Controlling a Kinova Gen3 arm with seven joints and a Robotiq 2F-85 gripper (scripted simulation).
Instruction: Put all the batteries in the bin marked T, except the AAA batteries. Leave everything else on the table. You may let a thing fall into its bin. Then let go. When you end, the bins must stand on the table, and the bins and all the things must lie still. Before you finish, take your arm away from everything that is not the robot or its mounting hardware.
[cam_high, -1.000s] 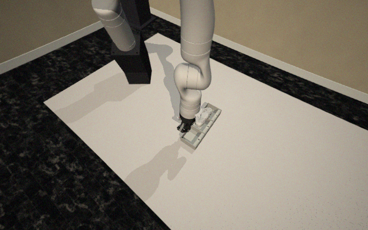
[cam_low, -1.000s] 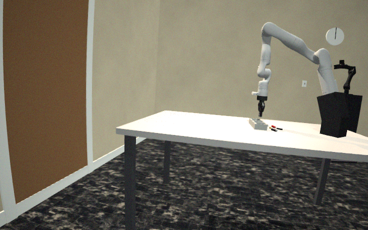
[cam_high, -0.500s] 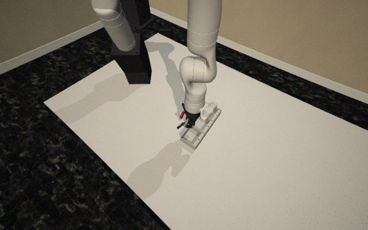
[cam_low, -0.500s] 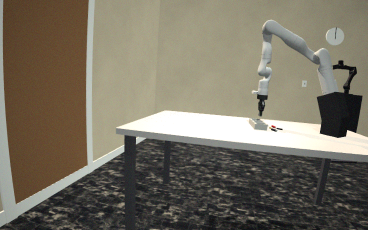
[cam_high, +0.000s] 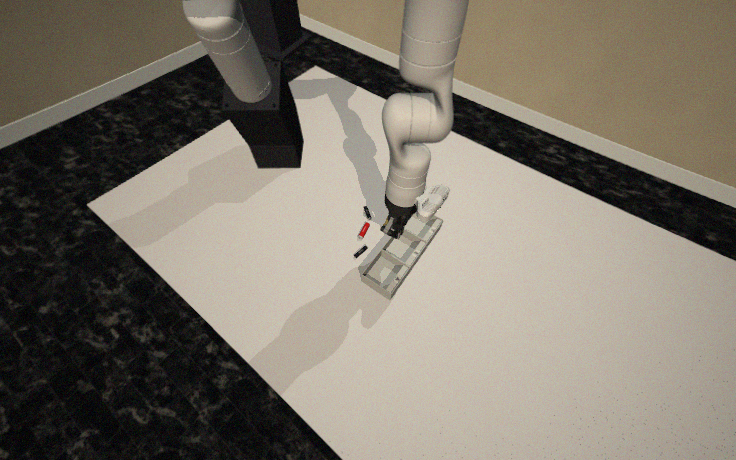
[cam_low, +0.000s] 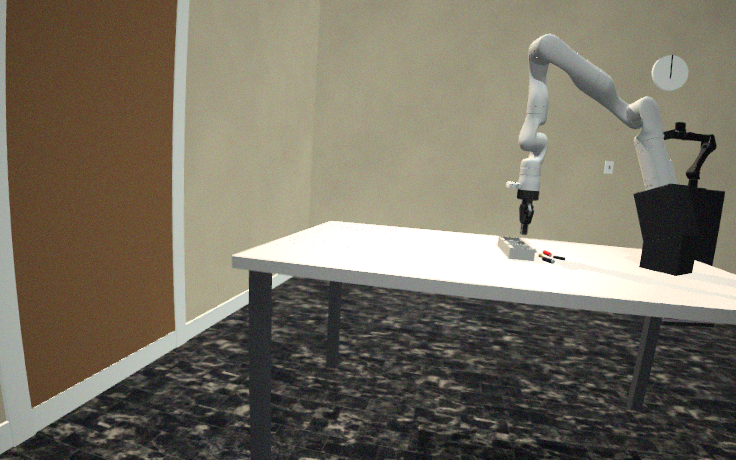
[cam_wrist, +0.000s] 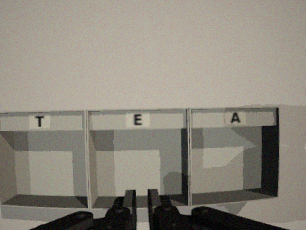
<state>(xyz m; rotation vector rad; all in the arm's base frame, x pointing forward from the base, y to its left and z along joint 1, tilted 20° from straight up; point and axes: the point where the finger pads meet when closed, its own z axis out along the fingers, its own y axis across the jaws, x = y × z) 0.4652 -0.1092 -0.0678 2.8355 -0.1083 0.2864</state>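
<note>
The tray lies 3 cm ahead of my hand and 7 cm below it. The rest, counted from my hand: yellow piece 5 cm behind, 6 cm to the left, 8 cm below; black battery 7 cm behind, 5 cm to the right, 8 cm below; red battery 9 cm behind, 1 cm to the left, 8 cm below.
</note>
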